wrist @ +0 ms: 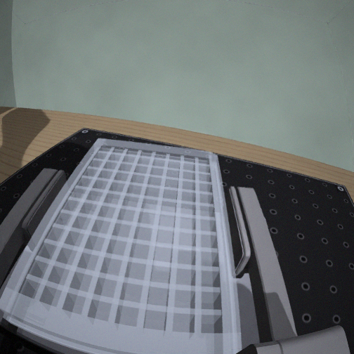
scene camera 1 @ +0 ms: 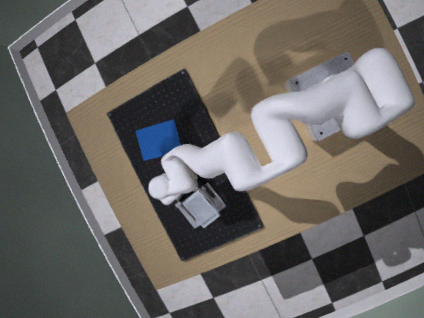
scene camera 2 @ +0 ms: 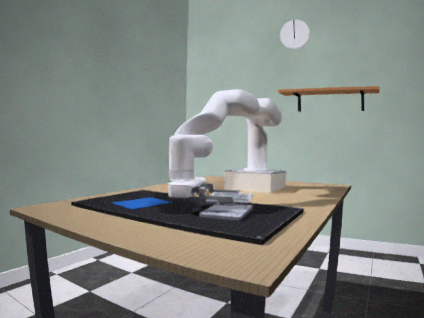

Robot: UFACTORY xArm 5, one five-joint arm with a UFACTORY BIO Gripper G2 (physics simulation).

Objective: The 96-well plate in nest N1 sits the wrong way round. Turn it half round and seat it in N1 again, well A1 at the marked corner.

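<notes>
The clear 96-well plate (scene camera 1: 200, 205) (scene camera 2: 235, 196) (wrist: 145, 225) is held level between the fingers of my gripper (scene camera 1: 202, 210) (scene camera 2: 223, 195) (wrist: 143, 219), which is shut on its two long sides. In the scene camera 2 view the plate is raised above the grey nest N1 (scene camera 2: 225, 212), with a gap between them. In the wrist view part of the nest (wrist: 246, 310) shows below the plate's right side. The marked corner and well A1 cannot be made out.
The black perforated board (scene camera 1: 185, 247) (scene camera 2: 280, 220) (wrist: 292, 220) lies on the wooden table (scene camera 1: 145, 255) (scene camera 2: 150, 240) (wrist: 160, 132). A flat blue rectangle (scene camera 1: 156, 136) (scene camera 2: 140, 202) lies on the board, close to the arm's wrist in the scene camera 1 view. The arm's base stands on a block (scene camera 2: 255, 181).
</notes>
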